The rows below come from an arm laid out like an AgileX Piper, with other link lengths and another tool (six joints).
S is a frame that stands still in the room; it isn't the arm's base.
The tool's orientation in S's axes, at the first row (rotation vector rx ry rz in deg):
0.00, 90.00, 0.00
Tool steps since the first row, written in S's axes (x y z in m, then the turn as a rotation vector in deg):
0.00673, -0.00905, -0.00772, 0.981, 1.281, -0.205
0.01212, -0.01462, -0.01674, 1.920, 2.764, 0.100
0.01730, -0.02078, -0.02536, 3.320, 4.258, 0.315
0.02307, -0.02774, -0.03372, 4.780, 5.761, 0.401
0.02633, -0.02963, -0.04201, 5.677, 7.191, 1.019
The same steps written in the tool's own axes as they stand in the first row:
0.00772, -0.00905, 0.00673, 0.205, 1.281, 0.981
0.01674, -0.01462, 0.01212, -0.100, 2.764, 1.920
0.02536, -0.02078, 0.01730, -0.315, 4.258, 3.320
0.03372, -0.02774, 0.02307, -0.401, 5.761, 4.780
0.04201, -0.02963, 0.02633, -1.019, 7.191, 5.677

